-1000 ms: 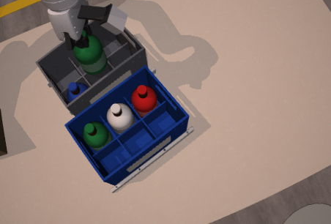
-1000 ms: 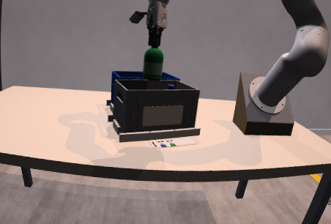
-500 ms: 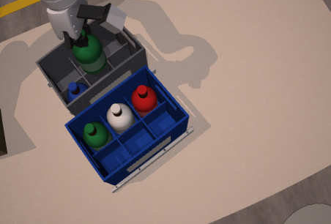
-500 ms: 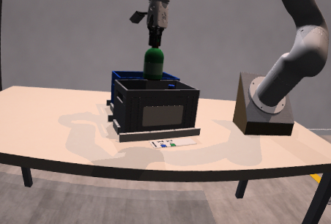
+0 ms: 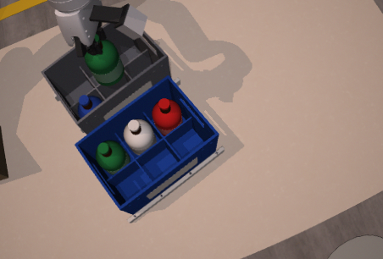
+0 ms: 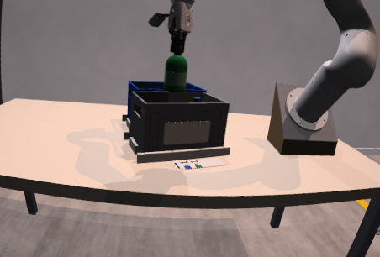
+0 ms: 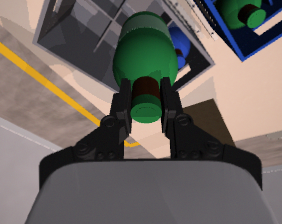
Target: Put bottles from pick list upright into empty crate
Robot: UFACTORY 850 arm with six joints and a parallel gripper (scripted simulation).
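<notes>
The green-label bottle is 70 mm below my hand. Round my hand: white bottle (130 mm to the right, 250 mm below); then blue-label bottle (90 mm behind, 20 mm to the right, 250 mm below); then grey crate (10 mm behind, 40 mm to the left, 250 mm below).
</notes>
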